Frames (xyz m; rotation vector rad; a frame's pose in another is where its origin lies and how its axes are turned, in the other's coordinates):
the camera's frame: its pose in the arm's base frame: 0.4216 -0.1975 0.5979 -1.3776 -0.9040 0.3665
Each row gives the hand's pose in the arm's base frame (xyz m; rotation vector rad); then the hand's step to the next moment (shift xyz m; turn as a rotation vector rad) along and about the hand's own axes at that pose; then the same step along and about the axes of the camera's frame.
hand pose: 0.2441 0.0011 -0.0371 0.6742 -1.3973 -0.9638
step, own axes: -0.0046 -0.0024 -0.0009 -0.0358 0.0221 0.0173
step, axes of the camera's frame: 0.0010 0.0050 0.0015 0.0254 0.0033 0.0376
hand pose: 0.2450 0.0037 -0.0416 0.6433 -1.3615 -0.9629
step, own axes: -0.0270 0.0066 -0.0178 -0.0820 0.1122 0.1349
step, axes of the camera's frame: 0.0259 0.0203 0.0021 0.0601 -0.0672 0.1714
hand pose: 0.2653 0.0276 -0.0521 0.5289 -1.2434 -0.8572
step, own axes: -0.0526 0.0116 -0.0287 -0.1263 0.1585 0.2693
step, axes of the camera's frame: 0.0389 0.0449 0.0141 0.0532 -0.1264 0.3079
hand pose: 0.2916 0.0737 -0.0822 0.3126 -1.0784 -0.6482
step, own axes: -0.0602 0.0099 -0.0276 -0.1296 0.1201 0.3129
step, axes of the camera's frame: 0.0195 0.0584 0.0263 0.0019 -0.1428 0.3297
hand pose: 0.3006 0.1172 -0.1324 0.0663 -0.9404 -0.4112
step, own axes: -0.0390 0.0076 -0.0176 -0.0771 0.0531 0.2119
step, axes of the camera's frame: -0.0017 0.0393 0.0184 -0.0214 -0.1053 0.2053
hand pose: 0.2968 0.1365 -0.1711 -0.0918 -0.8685 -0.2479
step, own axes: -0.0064 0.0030 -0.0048 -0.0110 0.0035 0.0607
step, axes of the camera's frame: -0.0002 0.0082 0.0024 -0.0103 -0.0395 0.0464
